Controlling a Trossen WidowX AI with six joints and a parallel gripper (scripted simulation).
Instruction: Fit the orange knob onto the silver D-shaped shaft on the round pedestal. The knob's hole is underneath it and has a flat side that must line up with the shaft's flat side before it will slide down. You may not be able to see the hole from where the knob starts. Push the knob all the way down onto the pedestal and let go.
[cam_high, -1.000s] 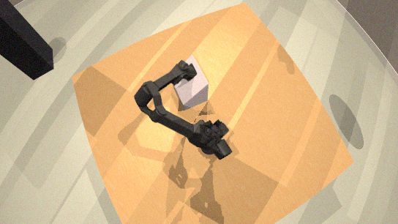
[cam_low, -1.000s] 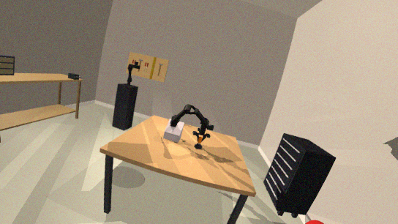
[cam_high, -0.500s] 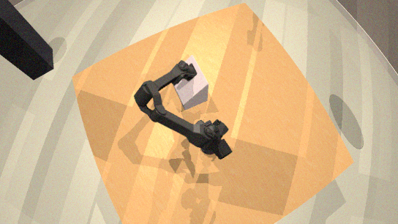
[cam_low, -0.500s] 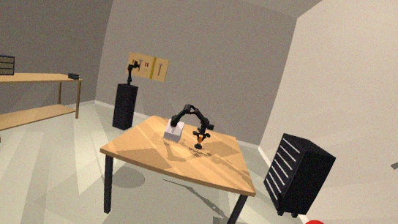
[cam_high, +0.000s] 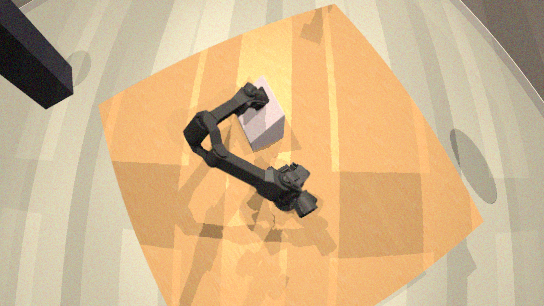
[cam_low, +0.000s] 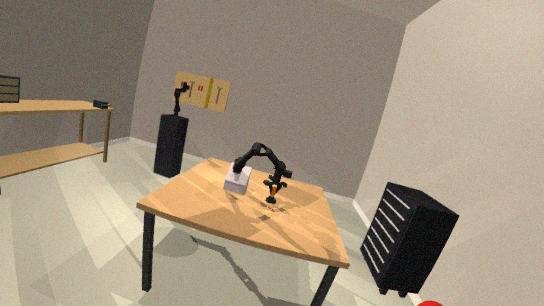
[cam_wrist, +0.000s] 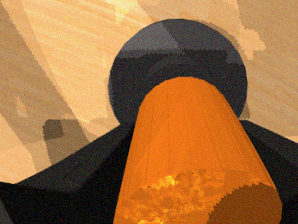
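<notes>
Right now the orange knob is 3 cm above my gripper tip. The rest, counted from my gripper tip: dark round pedestal (4 cm below).
</notes>
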